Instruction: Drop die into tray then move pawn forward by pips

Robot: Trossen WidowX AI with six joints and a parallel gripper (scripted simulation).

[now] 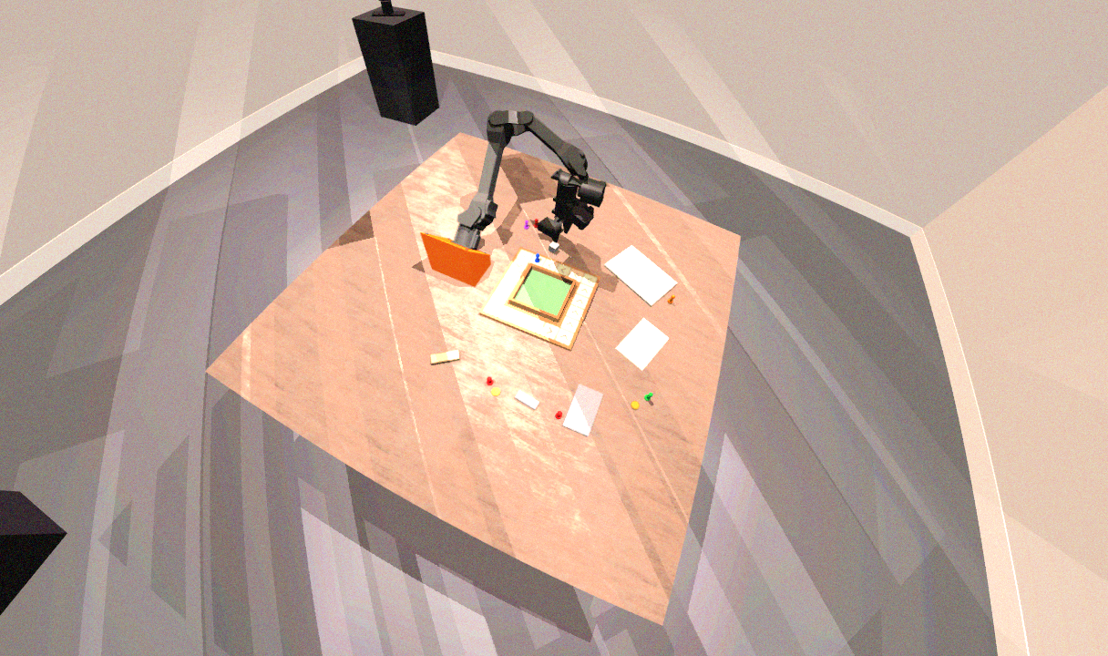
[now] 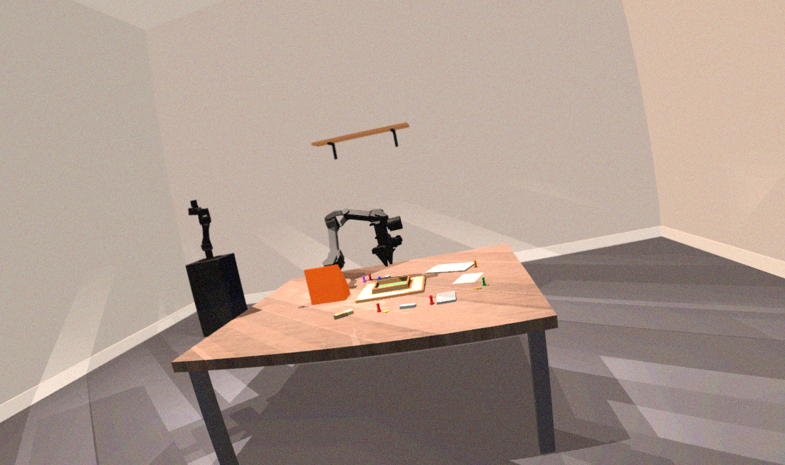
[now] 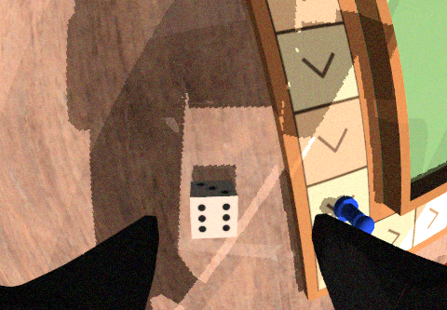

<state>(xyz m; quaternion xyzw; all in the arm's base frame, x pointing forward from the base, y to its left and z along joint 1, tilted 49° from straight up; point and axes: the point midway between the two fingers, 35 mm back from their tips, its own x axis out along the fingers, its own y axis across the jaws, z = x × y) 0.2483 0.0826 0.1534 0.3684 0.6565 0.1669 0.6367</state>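
Now: gripper tip 60 mm above the white die, 20 mm past it and 10 mm to the right of it. From my gripper tip the other things lie so: green dice tray: 180 mm to the right, 70 mm below, 20 mm ahead; then blue pawn: 70 mm to the right, 50 mm below, 50 mm behind; then tan block: 480 mm to the right, 140 mm behind, 70 mm below.
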